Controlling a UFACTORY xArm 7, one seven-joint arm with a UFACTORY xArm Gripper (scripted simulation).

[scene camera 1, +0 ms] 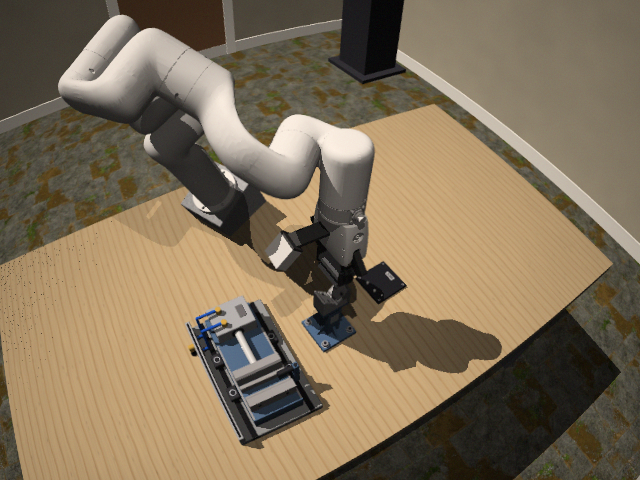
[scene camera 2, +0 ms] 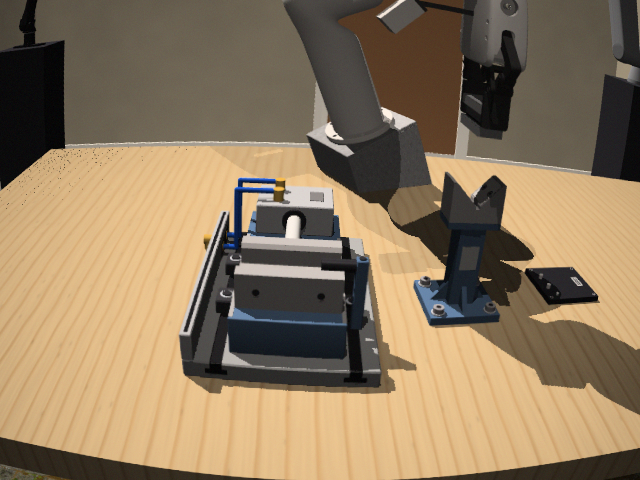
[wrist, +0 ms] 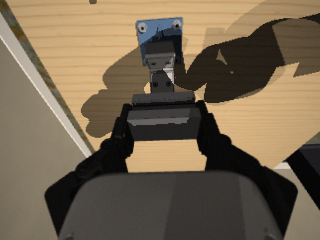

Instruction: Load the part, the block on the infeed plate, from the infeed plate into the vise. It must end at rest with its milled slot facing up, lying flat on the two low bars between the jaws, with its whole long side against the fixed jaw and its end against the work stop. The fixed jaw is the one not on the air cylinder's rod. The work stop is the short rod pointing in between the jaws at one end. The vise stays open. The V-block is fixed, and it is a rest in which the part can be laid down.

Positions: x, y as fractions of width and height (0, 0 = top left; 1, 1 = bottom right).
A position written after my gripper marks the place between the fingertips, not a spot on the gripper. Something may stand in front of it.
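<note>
From scene camera 2 I can see my gripper (scene camera 2: 0.75, 0.25) and a part (scene camera 2: 0.74, 0.25), and also a black infeed plate (scene camera 2: 0.88, 0.58) and a fixed jaw (scene camera 2: 0.46, 0.61). In scene camera 1 there's my gripper (scene camera 1: 0.52, 0.56) again, along with the black infeed plate (scene camera 1: 0.59, 0.58). And the wrist view shows me the part (wrist: 0.53, 0.48) and my gripper (wrist: 0.51, 0.47).
</note>
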